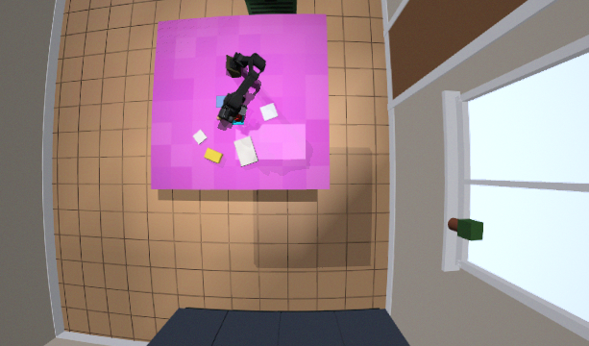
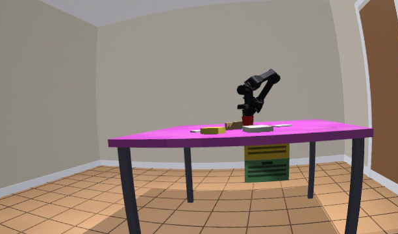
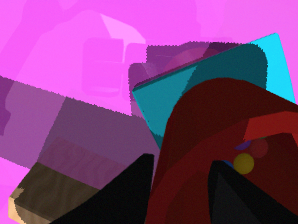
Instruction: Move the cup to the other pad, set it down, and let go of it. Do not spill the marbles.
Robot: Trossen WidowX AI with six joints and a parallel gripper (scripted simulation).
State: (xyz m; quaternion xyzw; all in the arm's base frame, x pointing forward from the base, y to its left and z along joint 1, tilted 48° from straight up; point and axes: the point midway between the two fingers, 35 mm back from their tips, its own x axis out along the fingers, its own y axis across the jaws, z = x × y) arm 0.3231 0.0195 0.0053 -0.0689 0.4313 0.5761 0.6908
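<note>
My gripper tip is now 20 mm short of the red cup, 20 mm to the left of it and 10 mm above it. Also, from my gripper tip: cyan pad: 30 mm ahead, 20 mm to the right, 50 mm below; then brown block: 40 mm behind, 70 mm to the right, 40 mm below; then light blue pad: 100 mm behind, 130 mm to the right, 50 mm below.
</note>
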